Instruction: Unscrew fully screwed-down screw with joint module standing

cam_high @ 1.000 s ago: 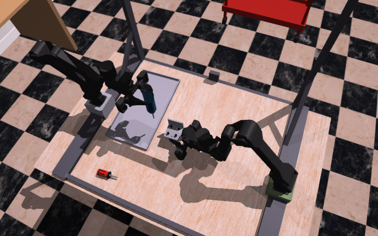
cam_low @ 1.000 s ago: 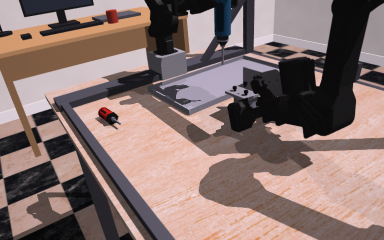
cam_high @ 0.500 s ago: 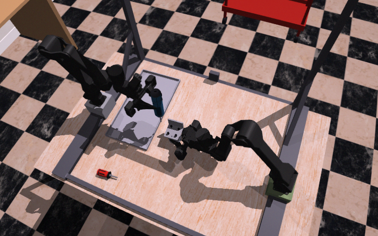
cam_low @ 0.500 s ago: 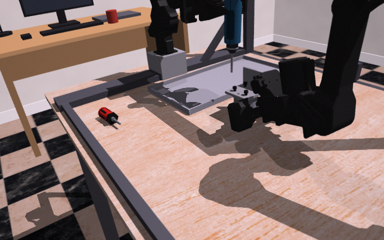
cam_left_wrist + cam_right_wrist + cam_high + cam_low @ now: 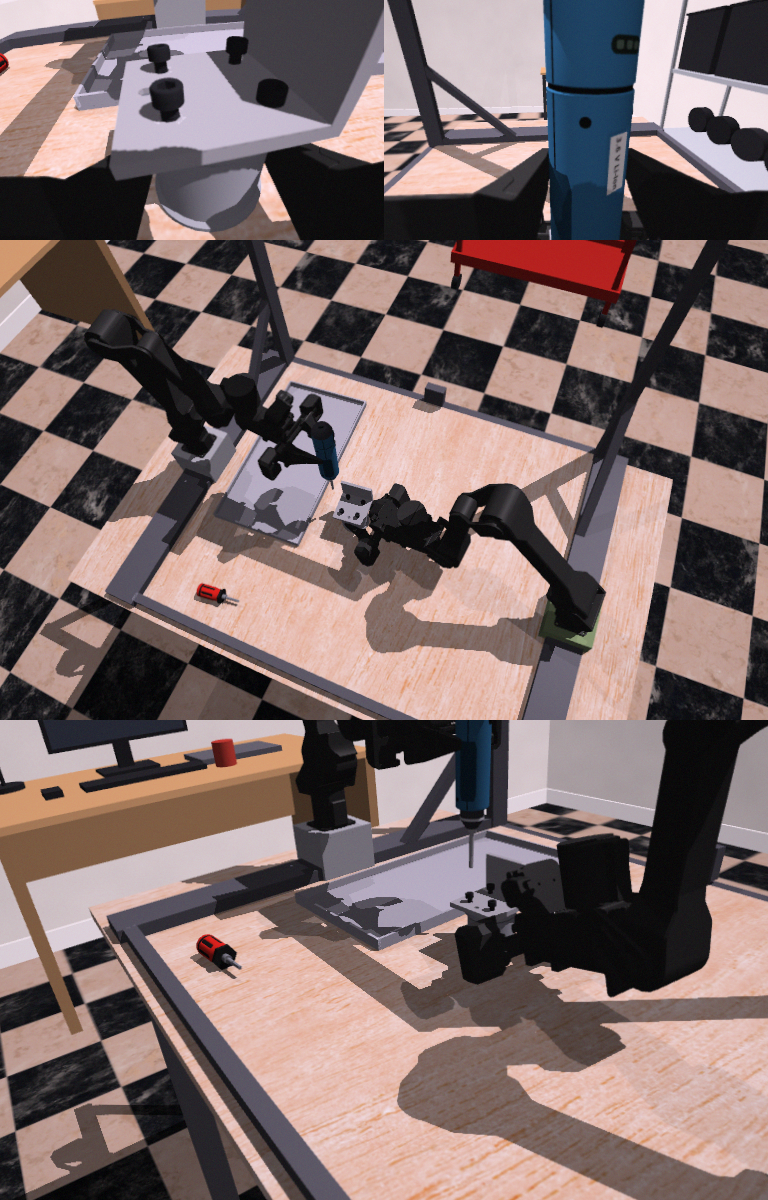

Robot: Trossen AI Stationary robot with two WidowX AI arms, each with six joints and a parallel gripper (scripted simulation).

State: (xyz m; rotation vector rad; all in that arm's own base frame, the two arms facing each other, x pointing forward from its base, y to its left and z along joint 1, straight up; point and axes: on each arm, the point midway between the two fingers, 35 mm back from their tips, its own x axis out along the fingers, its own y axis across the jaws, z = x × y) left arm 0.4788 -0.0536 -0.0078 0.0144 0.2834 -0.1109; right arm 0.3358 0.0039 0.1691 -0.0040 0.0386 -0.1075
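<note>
Right now the joint module is 30 mm to the right of my left hand and 10 mm below it. Round my left hand: screw 30 mm above, 20 mm behind, 10 mm to the right; grey bracket 30 mm to the right, 30 mm above; bit 80 mm to the right, 70 mm above, 10 mm behind.
</note>
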